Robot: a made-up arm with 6 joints.
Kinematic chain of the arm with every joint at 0, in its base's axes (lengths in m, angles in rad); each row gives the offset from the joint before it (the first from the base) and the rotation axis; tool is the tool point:
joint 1: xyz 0 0 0.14 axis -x
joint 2: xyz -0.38 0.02 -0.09 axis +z
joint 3: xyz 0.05 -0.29 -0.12 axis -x
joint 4: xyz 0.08 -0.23 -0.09 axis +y
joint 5: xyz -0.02 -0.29 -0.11 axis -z
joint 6: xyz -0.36 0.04 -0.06 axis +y
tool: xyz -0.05 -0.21 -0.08
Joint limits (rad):
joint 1: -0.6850..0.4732
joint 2: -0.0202..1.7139
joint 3: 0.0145..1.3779
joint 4: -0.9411..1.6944
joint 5: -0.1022..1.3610
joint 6: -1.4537..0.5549
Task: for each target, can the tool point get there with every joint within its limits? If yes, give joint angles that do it. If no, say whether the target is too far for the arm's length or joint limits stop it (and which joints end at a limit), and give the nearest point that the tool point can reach.
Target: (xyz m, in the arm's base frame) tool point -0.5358 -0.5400 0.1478
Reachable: yes | joints -0.3978 0.2610 0.6979 1.1381 0.6528 0.0830
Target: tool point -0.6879 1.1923 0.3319
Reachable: no: joint limits stop it (at a limit: joint 1, joint 2, joint 3, joint 6) | nearest point -0.4079 0.2288 0.5071 | short by 1.019 m
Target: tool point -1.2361 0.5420 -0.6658
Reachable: no: joint limits stop it (at a limit: joint 1, joint 2, joint 3, joint 6) | nearest point -0.6477 -0.0541 -0.6240 | short by 0.839 m
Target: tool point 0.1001 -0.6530 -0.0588
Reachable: yes | joints 0.1481 0.9809 0.6290 0.0352 0.9175 -0.4001
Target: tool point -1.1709 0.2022 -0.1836
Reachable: no: joint limits stop it (at a limit: joint 1, joint 2, joint 3, joint 6) | nearest point -0.6827 -0.1469 -0.4086 | short by 0.641 m
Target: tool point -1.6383 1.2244 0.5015
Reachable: no: too far | nearest point -0.6236 0.1157 0.5729 | short by 1.505 m
